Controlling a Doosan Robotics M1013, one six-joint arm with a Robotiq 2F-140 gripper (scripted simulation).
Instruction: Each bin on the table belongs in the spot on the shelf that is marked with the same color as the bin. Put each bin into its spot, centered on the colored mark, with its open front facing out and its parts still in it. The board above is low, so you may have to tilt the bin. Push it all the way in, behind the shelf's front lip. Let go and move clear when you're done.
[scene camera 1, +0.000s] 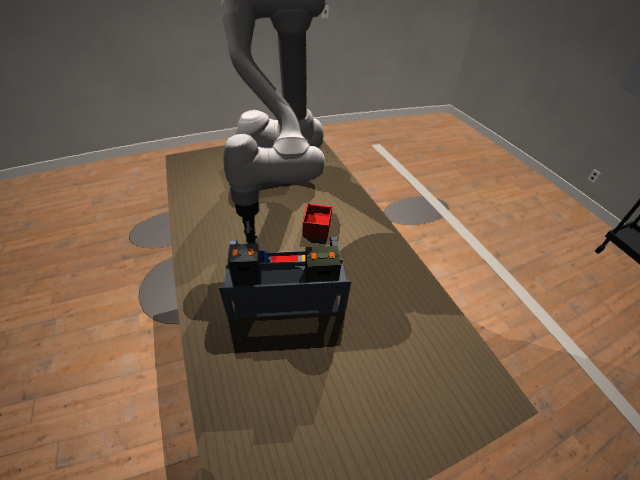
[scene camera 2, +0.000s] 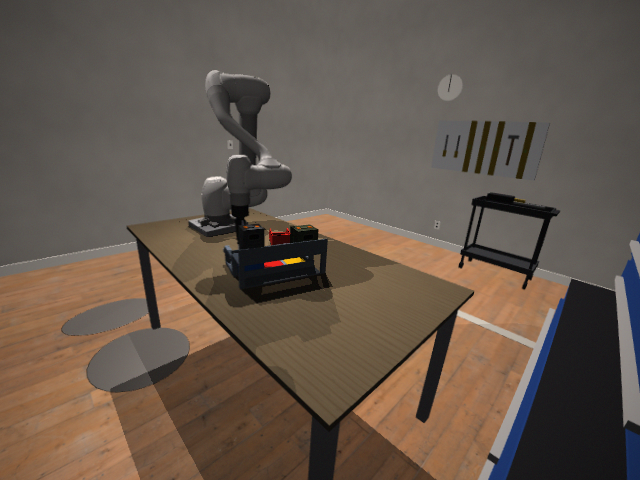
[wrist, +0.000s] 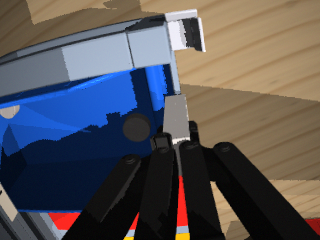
Labels:
My gripper (wrist: 177, 110): 0.21 m from the lens. A blue bin (wrist: 68, 137) is 0.26 m from the lens.

